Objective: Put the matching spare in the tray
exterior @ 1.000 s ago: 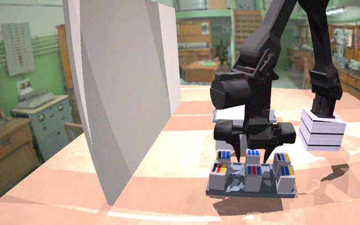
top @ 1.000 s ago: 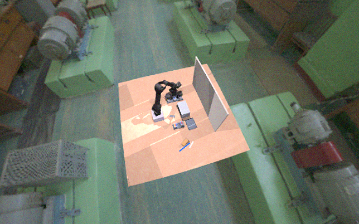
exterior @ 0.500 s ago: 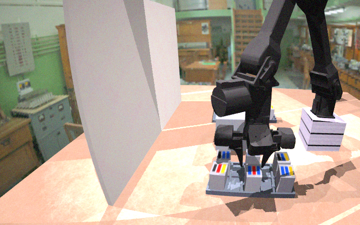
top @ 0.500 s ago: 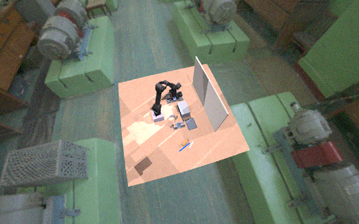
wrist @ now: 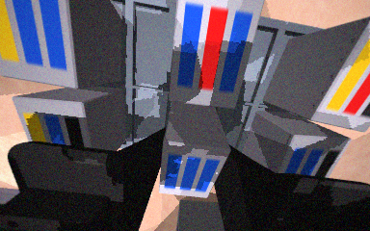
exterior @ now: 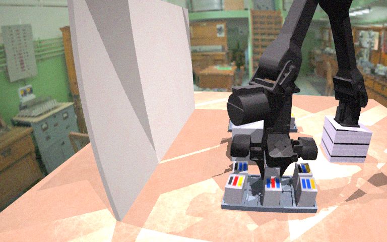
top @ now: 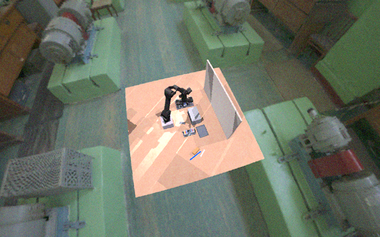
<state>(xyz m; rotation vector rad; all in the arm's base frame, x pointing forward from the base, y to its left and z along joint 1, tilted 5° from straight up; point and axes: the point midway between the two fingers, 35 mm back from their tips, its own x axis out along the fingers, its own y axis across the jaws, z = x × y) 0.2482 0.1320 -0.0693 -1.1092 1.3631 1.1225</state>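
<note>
The grey mounted unit is 180 mm to the right of my gripper tip, 40 mm ahead of it and 30 mm above it. From my gripper tip the other things lie so: tall grey panel 290 mm ahead, 210 mm to the right, 210 mm above; cardboard box 540 mm to the right, 100 mm behind, 10 mm above.
</note>
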